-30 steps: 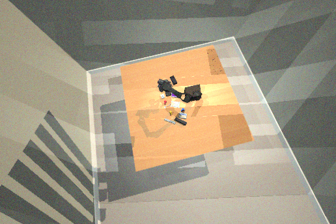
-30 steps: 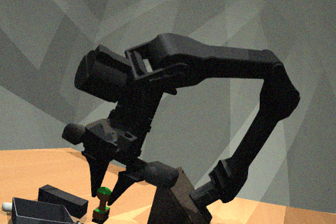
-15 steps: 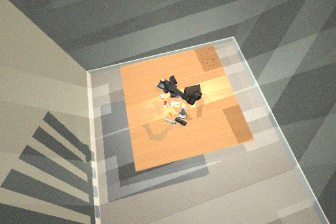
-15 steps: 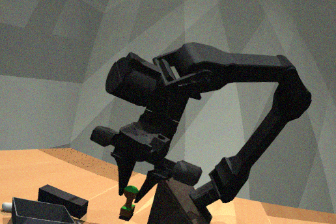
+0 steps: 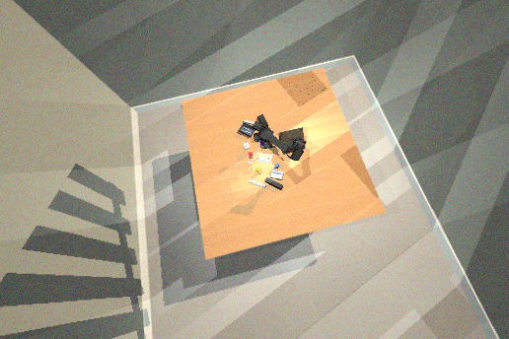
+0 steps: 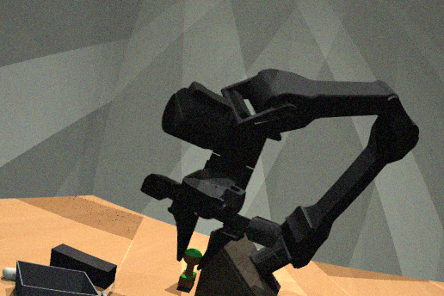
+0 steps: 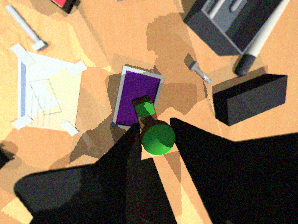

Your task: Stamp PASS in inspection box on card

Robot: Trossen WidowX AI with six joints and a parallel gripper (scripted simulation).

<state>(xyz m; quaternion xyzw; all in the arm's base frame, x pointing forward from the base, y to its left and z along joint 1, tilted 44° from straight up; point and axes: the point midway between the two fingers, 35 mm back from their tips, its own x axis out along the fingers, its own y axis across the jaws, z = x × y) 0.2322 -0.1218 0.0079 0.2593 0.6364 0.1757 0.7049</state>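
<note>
My gripper tip is now 100 mm above the purple ink pad. Also, from my gripper tip: red stamp: 140 mm ahead, 60 mm to the left, 90 mm below; white card: 30 mm ahead, 120 mm to the left, 110 mm below; green stamp: 20 mm below.
</note>
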